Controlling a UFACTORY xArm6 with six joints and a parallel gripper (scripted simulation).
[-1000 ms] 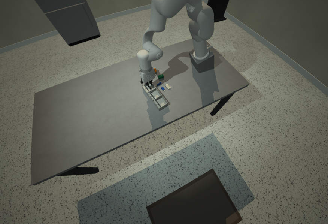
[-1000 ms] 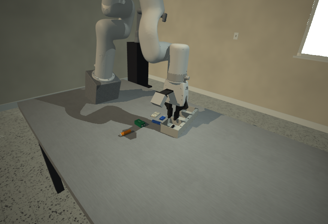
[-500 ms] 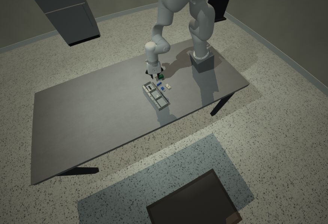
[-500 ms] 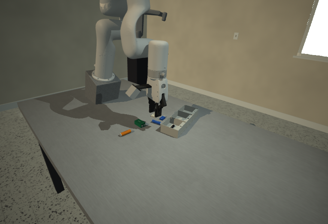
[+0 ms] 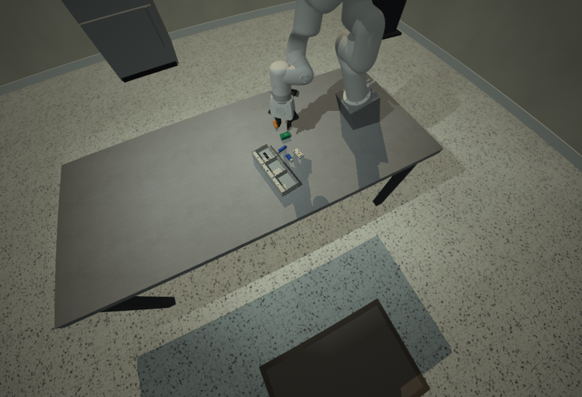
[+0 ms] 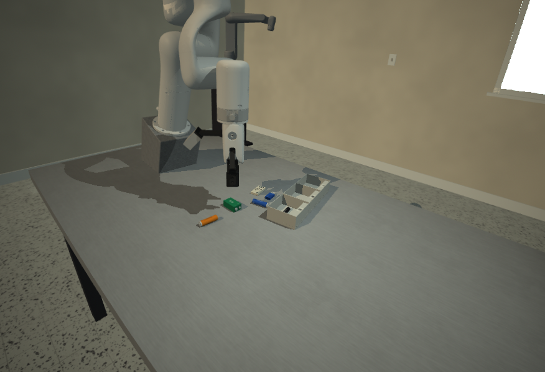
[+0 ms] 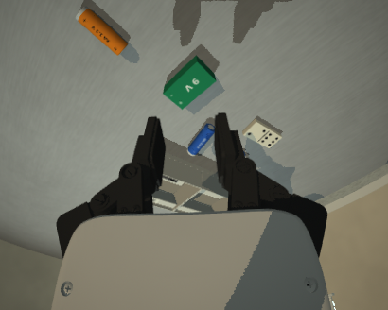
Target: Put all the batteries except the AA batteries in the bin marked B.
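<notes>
Now: the green block battery 1 cm ahead of my hand and 9 cm below it. Round my hand: orange cylindrical battery 1 cm ahead, 9 cm to the right, 9 cm below; then cream domino 2 cm behind, 12 cm to the left, 9 cm below; then blue cylindrical battery 4 cm ahead, 7 cm to the left, 9 cm below.
</notes>
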